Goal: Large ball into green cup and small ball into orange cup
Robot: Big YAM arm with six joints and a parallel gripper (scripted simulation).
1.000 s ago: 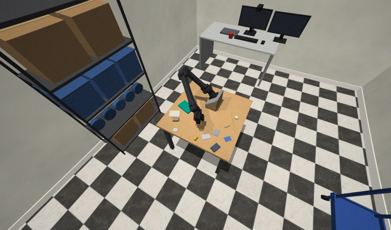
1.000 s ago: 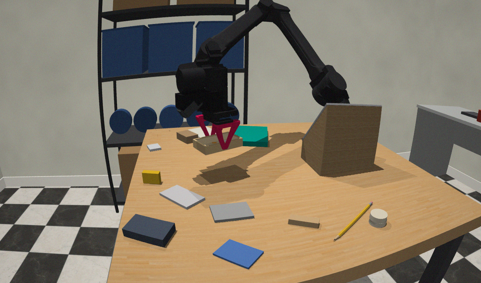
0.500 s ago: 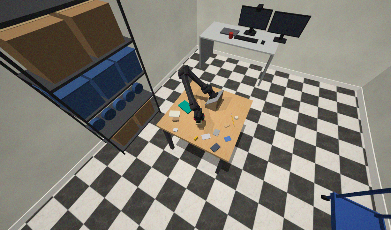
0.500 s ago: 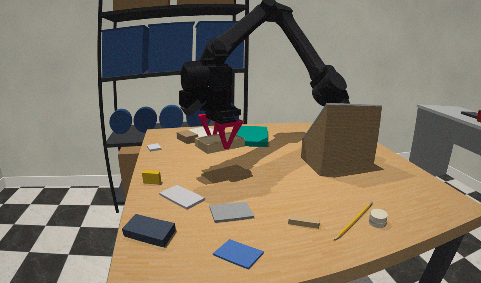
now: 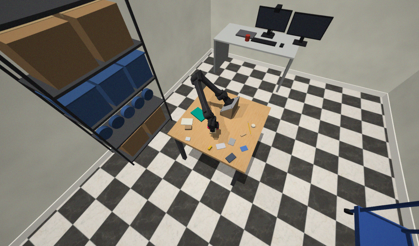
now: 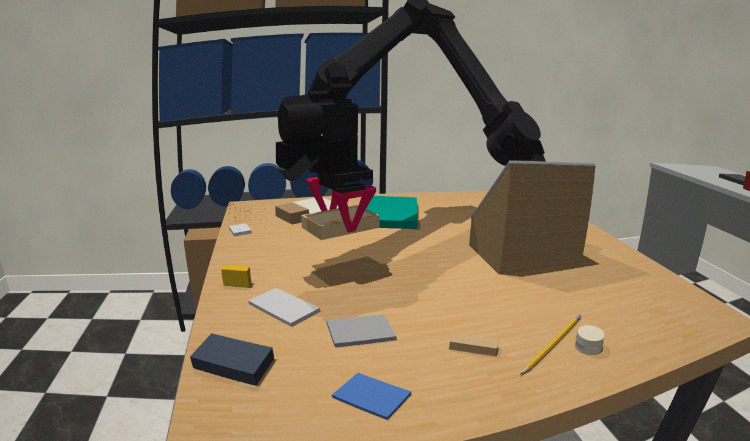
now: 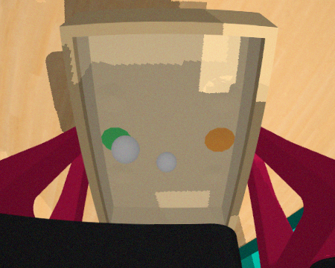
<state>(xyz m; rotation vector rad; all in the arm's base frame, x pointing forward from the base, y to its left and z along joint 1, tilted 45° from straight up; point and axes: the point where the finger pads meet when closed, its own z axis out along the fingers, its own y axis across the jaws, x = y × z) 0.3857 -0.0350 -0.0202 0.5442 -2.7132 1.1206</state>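
Now: the wooden puzzle 10 mm below my hand. The rest, counted from my hand: yellow block: 180 mm ahead, 70 mm below, 60 mm to the left; grey plate: 220 mm to the left, 80 mm below, 10 mm ahead; small brown block: 280 mm to the right, 70 mm below, 70 mm ahead.
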